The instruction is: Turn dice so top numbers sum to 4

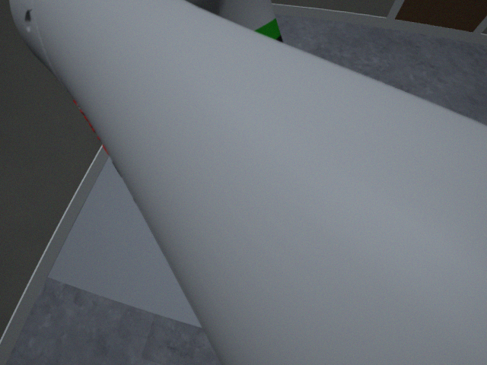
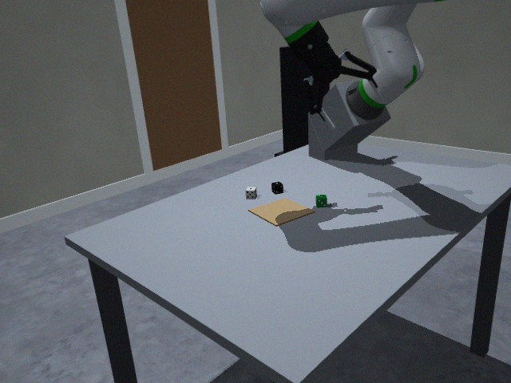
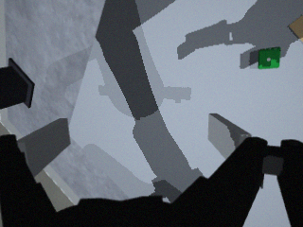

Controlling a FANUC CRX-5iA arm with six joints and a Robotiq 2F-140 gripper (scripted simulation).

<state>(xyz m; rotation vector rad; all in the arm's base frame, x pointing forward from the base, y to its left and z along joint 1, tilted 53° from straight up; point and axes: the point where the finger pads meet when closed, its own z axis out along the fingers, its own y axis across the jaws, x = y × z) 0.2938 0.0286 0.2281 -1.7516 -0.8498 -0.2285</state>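
My hand is 260 mm above the black die, 230 mm to the left of it and 90 mm short of it. The rest, counted from my hand: tan mat (270 mm below, 190 mm ahead, 110 mm to the right); white die (260 mm to the right, 260 mm below, 180 mm ahead); green die (260 mm below, 80 mm ahead, 50 mm to the right).
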